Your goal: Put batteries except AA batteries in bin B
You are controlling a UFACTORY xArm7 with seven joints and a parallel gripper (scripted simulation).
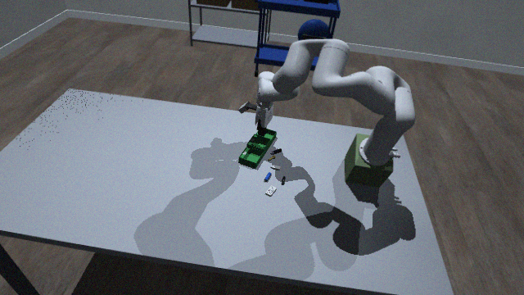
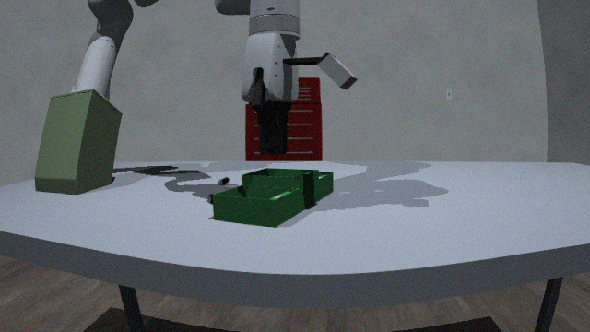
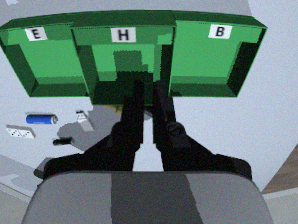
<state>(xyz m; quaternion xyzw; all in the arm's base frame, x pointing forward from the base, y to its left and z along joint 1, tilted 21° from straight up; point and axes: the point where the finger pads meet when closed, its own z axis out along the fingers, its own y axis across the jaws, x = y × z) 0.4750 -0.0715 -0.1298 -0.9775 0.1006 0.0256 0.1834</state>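
Right now the green bin tray is 7 cm below my hand, 2 cm to the left of it and 1 cm ahead of it. From my hand the other things lie so: yellow piece 9 cm below, 7 cm behind, 6 cm to the left; white USB stick 12 cm to the left, 9 cm below, 9 cm behind; blue battery 19 cm to the left, 9 cm below, 7 cm behind.
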